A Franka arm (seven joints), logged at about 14 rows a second.
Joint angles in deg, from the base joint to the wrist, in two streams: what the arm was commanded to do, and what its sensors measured. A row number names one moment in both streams.
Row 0, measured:
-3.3, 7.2, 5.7, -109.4, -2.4, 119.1, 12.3
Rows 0 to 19, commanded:
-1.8, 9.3, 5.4, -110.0, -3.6, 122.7, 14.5
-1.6, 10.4, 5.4, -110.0, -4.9, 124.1, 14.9
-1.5, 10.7, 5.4, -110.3, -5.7, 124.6, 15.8
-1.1, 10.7, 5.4, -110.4, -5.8, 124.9, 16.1
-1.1, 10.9, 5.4, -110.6, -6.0, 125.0, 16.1
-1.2, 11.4, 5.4, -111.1, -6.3, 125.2, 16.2
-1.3, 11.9, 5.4, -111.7, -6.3, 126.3, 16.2
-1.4, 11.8, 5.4, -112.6, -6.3, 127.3, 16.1
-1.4, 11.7, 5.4, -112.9, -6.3, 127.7, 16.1
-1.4, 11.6, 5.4, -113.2, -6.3, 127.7, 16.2
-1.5, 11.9, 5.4, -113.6, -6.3, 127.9, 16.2
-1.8, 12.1, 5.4, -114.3, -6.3, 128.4, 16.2
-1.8, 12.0, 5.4, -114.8, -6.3, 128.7, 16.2
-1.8, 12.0, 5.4, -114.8, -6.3, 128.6, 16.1
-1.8, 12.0, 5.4, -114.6, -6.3, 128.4, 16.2
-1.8, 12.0, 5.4, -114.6, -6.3, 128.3, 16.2
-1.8, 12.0, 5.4, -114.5, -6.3, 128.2, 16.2
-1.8, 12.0, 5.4, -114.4, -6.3, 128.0, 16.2
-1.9, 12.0, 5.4, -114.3, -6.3, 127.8, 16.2
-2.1, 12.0, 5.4, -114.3, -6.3, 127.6, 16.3
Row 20, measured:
-1.8, 12.3, 5.2, -113.6, -5.6, 126.9, 15.1
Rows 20 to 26, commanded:
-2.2, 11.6, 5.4, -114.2, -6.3, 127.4, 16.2
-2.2, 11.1, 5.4, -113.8, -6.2, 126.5, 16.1
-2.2, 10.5, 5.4, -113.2, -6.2, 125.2, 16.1
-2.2, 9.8, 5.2, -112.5, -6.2, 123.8, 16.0
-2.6, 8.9, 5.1, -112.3, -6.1, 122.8, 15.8
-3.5, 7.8, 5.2, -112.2, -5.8, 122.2, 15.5
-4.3, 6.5, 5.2, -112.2, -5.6, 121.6, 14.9
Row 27, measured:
-2.5, 9.9, 4.8, -112.1, -5.6, 124.2, 15.2
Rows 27 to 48, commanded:
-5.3, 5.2, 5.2, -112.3, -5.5, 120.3, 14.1
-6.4, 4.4, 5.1, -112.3, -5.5, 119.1, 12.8
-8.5, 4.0, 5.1, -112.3, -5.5, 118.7, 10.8
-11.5, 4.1, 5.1, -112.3, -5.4, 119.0, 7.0
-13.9, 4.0, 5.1, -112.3, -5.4, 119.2, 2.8
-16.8, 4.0, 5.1, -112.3, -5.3, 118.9, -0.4
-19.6, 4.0, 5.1, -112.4, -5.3, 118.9, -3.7
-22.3, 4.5, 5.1, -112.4, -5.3, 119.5, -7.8
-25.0, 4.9, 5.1, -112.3, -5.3, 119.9, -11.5
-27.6, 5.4, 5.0, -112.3, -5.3, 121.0, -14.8
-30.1, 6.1, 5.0, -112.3, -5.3, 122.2, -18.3
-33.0, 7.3, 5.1, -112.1, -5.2, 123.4, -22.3
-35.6, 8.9, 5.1, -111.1, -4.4, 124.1, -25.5
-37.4, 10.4, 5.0, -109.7, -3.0, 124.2, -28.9
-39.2, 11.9, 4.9, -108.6, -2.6, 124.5, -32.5
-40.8, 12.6, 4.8, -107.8, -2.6, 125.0, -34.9
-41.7, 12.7, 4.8, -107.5, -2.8, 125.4, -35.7
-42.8, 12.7, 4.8, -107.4, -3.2, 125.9, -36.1
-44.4, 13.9, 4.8, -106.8, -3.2, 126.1, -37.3
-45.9, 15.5, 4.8, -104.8, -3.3, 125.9, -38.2
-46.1, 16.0, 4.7, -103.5, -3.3, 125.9, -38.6
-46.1, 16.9, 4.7, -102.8, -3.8, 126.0, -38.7
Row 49, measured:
-44.9, 14.2, 3.8, -106.2, -3.8, 125.8, -37.4
